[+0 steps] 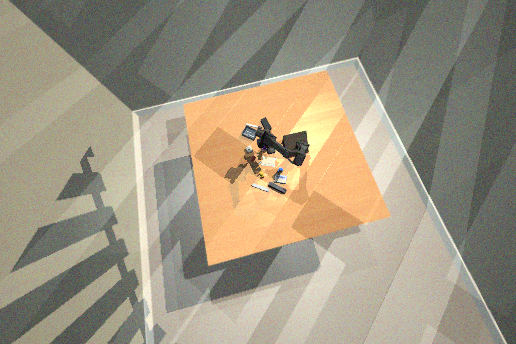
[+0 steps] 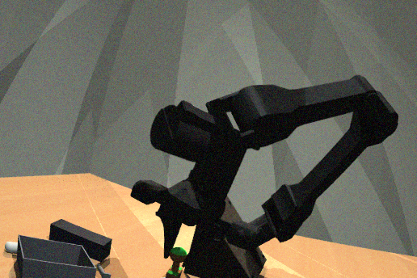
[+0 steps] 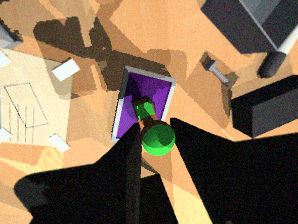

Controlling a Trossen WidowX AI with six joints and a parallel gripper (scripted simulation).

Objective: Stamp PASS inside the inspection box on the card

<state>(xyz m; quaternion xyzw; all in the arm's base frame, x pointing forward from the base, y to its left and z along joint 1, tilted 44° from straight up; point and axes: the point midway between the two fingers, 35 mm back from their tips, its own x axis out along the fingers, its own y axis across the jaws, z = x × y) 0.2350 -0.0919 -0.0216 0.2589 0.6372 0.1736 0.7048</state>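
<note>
The purple ink pad lies 6 cm below my gripper tip. Round my gripper tip: red stamp 14 cm ahead, 6 cm to the left, 4 cm below; white card 3 cm ahead, 11 cm to the left, 7 cm below; green stamp 2 cm below.
</note>
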